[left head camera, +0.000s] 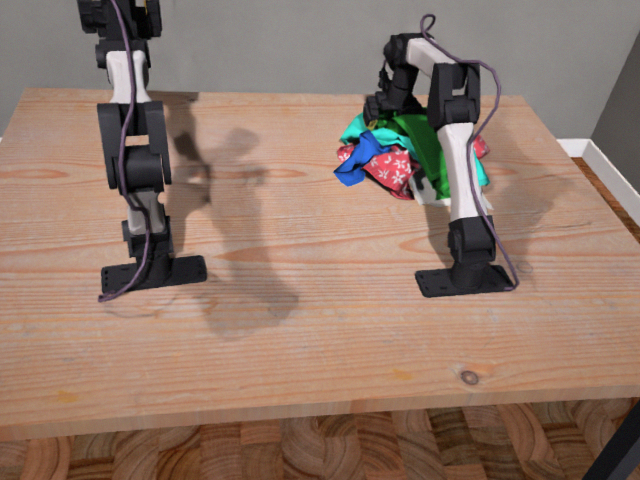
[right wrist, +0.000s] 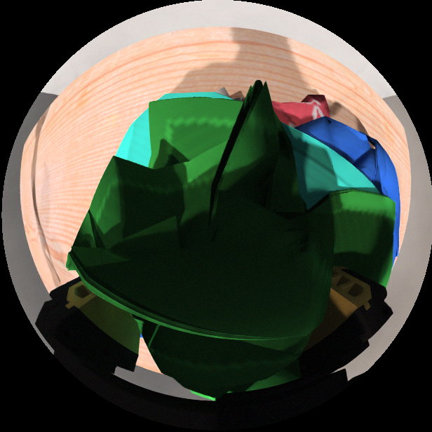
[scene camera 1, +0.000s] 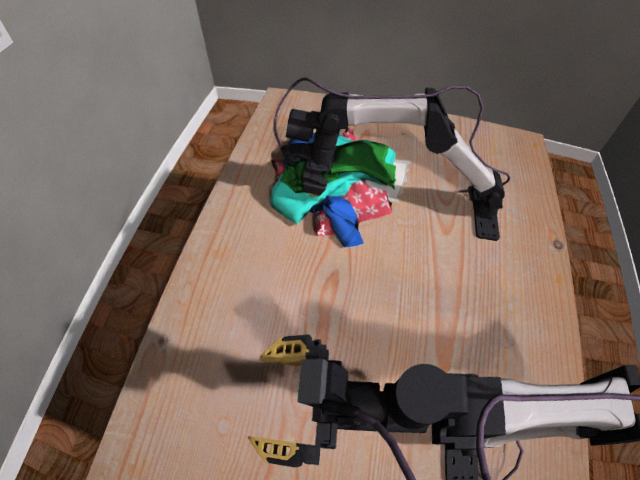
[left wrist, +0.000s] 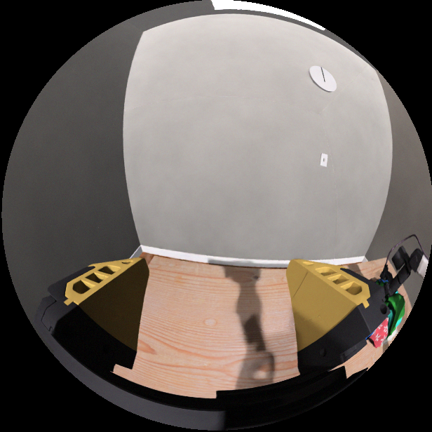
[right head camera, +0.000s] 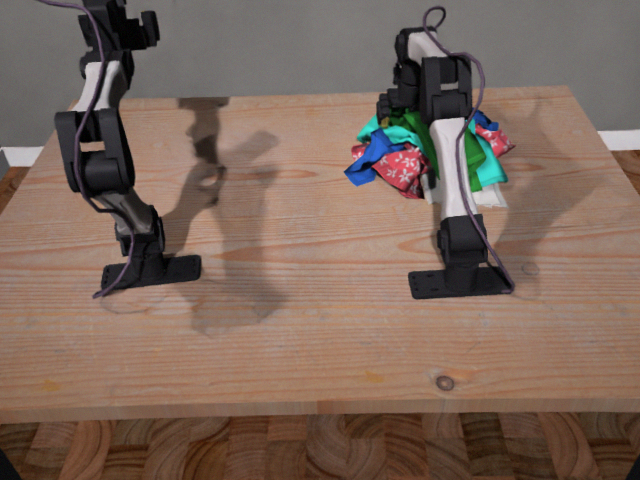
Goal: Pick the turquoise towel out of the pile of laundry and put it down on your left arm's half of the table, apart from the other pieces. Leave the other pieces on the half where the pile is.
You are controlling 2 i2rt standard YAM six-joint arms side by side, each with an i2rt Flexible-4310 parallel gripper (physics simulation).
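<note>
The turquoise towel (left head camera: 392, 136) (right head camera: 398, 134) (scene camera 1: 289, 204) (right wrist: 330, 170) lies crumpled in the pile, partly under a green piece (left head camera: 424, 144) (scene camera 1: 364, 157) (right wrist: 210, 270). My right gripper (scene camera 1: 313, 188) (right wrist: 217, 272) points down onto the pile. Its fingers stand wide apart, with green cloth bulging up between them and covering part of them in the right wrist view. Its fingertips are largely hidden in the other views. My left gripper (scene camera 1: 255, 397) (left wrist: 217, 269) is open and empty, high above the other half of the table.
A blue piece (left head camera: 361, 155) (scene camera 1: 342, 219) and a red flowered piece (left head camera: 391, 169) (scene camera 1: 368, 200) stick out of the pile towards the left arm's half. A white piece (right head camera: 488, 196) (scene camera 1: 401, 178) shows at the pile's edge nearest the right arm's base. A wall stands behind the table (left head camera: 310, 330).
</note>
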